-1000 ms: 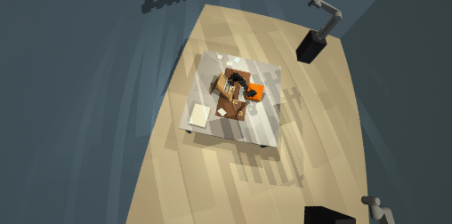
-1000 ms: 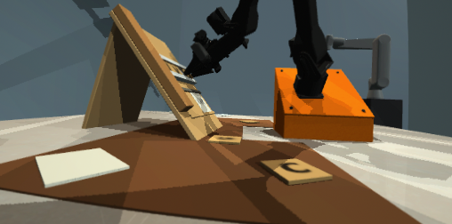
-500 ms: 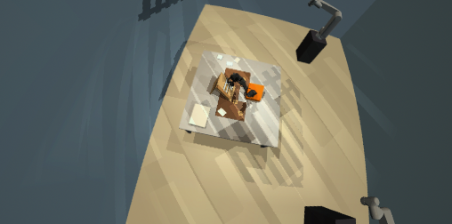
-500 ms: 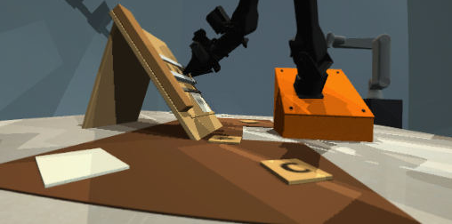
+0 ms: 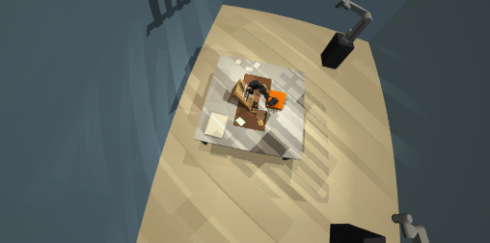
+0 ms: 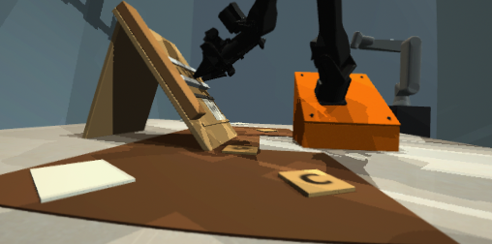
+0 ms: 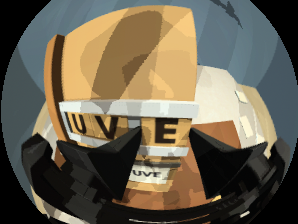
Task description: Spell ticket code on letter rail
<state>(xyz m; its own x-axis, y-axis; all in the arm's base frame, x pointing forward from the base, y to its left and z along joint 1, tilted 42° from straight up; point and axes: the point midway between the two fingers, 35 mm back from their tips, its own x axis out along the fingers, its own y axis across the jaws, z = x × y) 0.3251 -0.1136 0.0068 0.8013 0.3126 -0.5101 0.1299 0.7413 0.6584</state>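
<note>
My gripper tip is 7 cm to the right of the tan tile marked v and 1 cm short of it. From my gripper tip the other things lie so: u tile: 13 cm to the left, 2 cm ahead; brown mat: 16 cm below, 15 cm behind, 7 cm to the left; e tile: right at my gripper tip.
</note>
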